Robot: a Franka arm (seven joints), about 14 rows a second.
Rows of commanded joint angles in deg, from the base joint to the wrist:
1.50, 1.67, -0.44, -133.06, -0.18, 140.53, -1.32
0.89, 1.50, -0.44, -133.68, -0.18, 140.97, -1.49
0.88, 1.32, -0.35, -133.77, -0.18, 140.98, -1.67
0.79, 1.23, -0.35, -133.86, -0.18, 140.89, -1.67
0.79, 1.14, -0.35, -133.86, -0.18, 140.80, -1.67
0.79, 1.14, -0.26, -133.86, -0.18, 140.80, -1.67
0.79, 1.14, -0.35, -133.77, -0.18, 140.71, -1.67
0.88, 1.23, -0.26, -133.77, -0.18, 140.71, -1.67
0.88, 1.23, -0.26, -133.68, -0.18, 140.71, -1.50
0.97, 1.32, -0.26, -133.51, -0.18, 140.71, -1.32
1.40, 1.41, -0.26, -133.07, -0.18, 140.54, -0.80
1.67, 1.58, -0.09, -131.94, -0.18, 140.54, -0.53
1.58, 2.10, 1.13, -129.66, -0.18, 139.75, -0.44
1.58, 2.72, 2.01, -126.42, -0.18, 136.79, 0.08
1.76, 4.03, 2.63, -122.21, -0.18, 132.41, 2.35
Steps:
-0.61, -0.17, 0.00, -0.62, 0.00, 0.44, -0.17
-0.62, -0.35, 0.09, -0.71, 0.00, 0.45, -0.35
-0.71, -0.44, 0.09, -0.80, 0.00, 0.36, -0.35
-0.71, -0.53, 0.09, -0.80, 0.00, 0.27, -0.35
-0.71, -0.53, 0.18, -0.80, 0.00, 0.27, -0.35
-0.71, -0.53, 0.09, -0.71, 0.00, 0.18, -0.35
-0.62, -0.44, 0.18, -0.71, 0.00, 0.18, -0.35
-0.62, -0.44, 0.18, -0.62, 0.00, 0.18, -0.18
-0.53, -0.35, 0.18, -0.45, 0.00, 0.18, 0.00
-0.10, -0.26, 0.18, -0.01, 0.00, 0.01, 0.52
0.17, -0.09, 0.35, 1.12, 0.00, 0.01, 0.79
0.08, 0.43, 1.57, 3.40, 0.00, -0.78, 0.88
0.08, 1.05, 2.45, 6.64, 0.00, -3.74, 1.40
0.26, 2.36, 3.07, 10.85, 0.00, -8.12, 3.67

